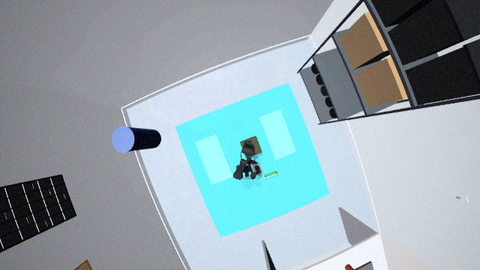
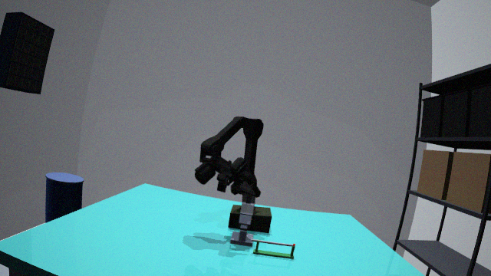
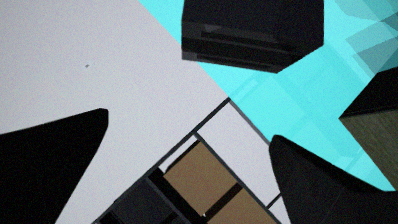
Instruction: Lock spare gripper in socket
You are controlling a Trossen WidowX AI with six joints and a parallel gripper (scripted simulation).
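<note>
The green stand is 150 mm ahead of my gripper tip, 110 mm to the left of it and 180 mm below it. Round my gripper tip: grey mount: 70 mm ahead, 10 mm to the right, 150 mm below; spare gripper: 50 mm ahead, 10 mm to the right, 80 mm below.
</note>
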